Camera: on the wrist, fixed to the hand. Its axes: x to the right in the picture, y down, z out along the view.
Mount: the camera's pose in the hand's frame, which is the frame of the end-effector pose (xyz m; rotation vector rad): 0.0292 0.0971 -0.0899 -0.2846 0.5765 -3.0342
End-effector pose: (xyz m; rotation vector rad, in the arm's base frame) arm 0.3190 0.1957 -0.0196 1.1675 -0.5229 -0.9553
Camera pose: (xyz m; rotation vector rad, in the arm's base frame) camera 0.4383 0.2269 0.0367 -0.6737 -1.7839 1.6227
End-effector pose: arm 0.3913 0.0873 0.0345 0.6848 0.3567 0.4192
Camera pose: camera 0.3516 0.2168 0.0296 -0.7848 1.3235 -2.2288
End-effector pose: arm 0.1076 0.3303 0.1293 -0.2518 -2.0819 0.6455
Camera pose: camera 0.1588 0.4554 0.1384 1.8442 -0.1409 -1.3515
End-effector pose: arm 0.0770 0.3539 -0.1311 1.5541 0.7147 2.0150
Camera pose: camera -0.0234 0.2918 -0.0646 -0.8910 1.1899 -0.2125
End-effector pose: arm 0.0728 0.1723 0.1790 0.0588 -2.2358 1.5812
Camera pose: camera 0.0473 0.2949 0.1272 1.4640 -0.0226 -0.5634
